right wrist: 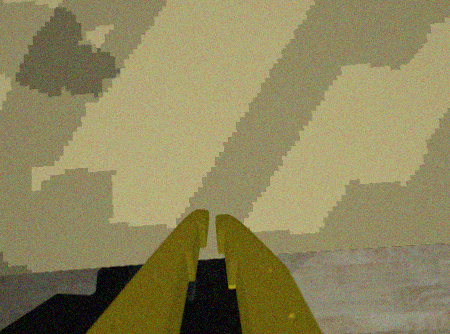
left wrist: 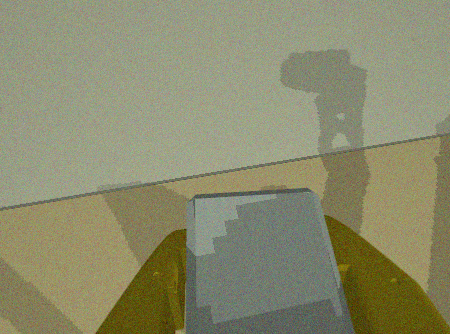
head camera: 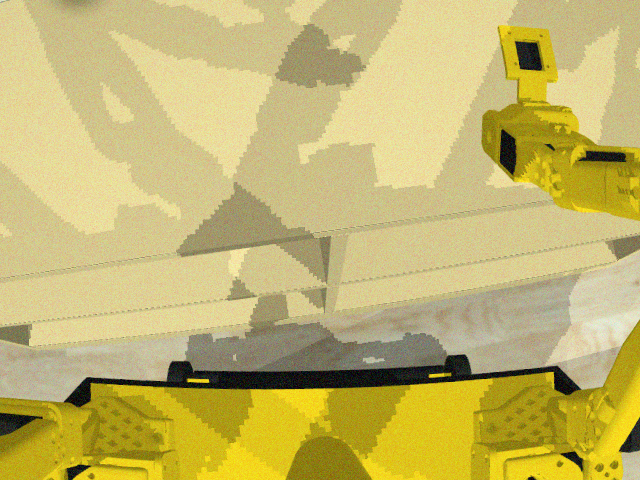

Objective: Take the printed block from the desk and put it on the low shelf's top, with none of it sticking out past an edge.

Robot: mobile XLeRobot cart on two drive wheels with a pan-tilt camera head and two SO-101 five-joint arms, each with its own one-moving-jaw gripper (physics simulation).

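Frame: origin at the left arm's base, x ahead, y left, z up, level; millimetres.
Seen in the pictures: left end effector, tool point: [left wrist: 192, 247]; right end effector, tool point: [right wrist: 207, 223] [head camera: 494, 115]; left arm's base, origin of the base link: [head camera: 90, 475]; right arm's base, origin of the base link: [head camera: 558, 463].
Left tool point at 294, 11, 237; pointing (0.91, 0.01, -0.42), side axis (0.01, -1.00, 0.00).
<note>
Offsets run from my left tool point to a thing's top centre, as dx, dy, dz. Level surfaces: height alone.
The printed block @[-10, -14, +14] [left wrist: 260, 260] is grey-blue with a flat face, and its lower part runs out of the left wrist view. My left gripper [left wrist: 254, 225] is shut on it, one jaw pressed on each side; that gripper does not show in the head view. The low shelf's beige top @[dz -402] [head camera: 196, 103] [left wrist: 400, 200] [right wrist: 175, 75] fills the upper head view and lies behind and beyond the held block in the left wrist view. My right gripper [right wrist: 212, 217] is shut and empty, tips together, above the shelf near its front edge. Its jaws are hidden in the head view.
The shelf's front has a divider @[+98, -164, -421] [head camera: 333, 273] and open compartments. A pale wall [left wrist: 150, 75] stands behind the shelf top. My yellow cart deck [head camera: 289, 413] with its black front edge faces the shelf, across a strip of wood-grained floor @[dz -1011] [head camera: 480, 320] [right wrist: 360, 290]. Arm shadows cross the shelf.
</note>
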